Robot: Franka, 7 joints.
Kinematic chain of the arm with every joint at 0, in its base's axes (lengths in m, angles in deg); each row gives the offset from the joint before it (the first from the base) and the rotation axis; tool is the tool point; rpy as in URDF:
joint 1: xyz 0 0 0.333 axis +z
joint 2: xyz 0 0 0 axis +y
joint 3: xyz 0 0 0.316 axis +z
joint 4: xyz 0.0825 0 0 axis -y
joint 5: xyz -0.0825 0 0.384 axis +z
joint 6: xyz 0 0 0 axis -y
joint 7: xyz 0.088 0 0 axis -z
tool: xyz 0 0 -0.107 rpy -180 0 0
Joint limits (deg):
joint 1: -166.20..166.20
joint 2: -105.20..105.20
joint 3: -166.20..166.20
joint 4: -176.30..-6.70
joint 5: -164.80..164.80
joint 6: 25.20..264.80
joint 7: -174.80..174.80
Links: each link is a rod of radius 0.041 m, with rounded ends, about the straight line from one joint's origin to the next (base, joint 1, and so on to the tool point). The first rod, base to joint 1, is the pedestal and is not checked.
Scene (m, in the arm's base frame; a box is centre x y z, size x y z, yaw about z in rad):
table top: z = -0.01
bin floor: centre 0.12 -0.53 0 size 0.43 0.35 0.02 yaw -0.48
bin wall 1: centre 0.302 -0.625 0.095 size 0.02 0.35 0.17 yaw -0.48
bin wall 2: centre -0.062 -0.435 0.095 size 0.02 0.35 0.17 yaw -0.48
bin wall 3: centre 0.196 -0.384 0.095 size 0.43 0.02 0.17 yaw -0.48
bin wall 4: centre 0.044 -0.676 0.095 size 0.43 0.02 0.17 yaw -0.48
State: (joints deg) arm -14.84 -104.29 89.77 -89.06 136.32 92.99 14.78
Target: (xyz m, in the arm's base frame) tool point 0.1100 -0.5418 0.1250
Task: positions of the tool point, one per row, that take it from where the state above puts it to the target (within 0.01 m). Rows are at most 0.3 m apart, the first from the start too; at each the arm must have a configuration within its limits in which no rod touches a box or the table.
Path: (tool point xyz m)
1: -0.2005 0.7006 0.3498
2: -0.0500 0.6859 0.5380
3: 0.1320 0.5951 0.6878
4: 0.3092 0.4291 0.7790
5: 0.4453 0.2060 0.8001
6: 0.5131 -0.0417 0.7491
7: 0.5005 -0.2737 0.6351
8: 0.4131 -0.4509 0.4765
9: 0.2725 -0.5444 0.2976
10: 0.1100 -0.5417 0.1249

